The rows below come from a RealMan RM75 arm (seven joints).
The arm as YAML. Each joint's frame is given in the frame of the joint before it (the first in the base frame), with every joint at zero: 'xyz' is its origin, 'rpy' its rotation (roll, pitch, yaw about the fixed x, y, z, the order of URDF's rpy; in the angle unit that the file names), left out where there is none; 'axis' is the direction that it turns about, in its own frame. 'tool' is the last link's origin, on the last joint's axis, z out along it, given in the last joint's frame.
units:
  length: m
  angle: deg
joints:
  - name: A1
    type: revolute
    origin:
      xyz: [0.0, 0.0, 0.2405]
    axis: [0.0, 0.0, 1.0]
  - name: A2
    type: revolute
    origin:
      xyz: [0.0, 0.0, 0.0]
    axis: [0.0, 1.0, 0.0]
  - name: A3
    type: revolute
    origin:
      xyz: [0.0, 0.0, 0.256]
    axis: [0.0, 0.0, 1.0]
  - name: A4
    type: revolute
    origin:
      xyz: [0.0, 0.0, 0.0]
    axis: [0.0, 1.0, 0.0]
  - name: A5
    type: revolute
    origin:
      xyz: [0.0, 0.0, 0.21]
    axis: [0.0, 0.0, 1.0]
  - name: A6
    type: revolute
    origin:
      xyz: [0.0, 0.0, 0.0]
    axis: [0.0, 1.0, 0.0]
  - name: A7
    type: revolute
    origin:
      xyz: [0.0, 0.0, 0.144]
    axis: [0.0, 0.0, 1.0]
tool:
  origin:
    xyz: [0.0, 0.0, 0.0]
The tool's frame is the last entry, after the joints.
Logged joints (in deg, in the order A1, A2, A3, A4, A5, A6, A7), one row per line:
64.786, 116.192, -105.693, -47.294, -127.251, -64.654, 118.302
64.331, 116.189, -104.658, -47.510, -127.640, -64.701, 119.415
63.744, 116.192, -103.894, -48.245, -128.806, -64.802, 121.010
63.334, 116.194, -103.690, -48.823, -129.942, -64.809, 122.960
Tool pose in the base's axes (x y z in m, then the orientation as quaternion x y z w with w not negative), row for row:
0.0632, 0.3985, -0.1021, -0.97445, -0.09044, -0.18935, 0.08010
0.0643, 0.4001, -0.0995, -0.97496, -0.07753, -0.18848, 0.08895
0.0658, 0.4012, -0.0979, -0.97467, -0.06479, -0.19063, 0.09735
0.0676, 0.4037, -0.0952, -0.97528, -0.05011, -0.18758, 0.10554
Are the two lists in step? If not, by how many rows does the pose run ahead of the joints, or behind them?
The pose runs 1 row ahead of the joints: the pose in row i belongs to the joints in row i + 1.
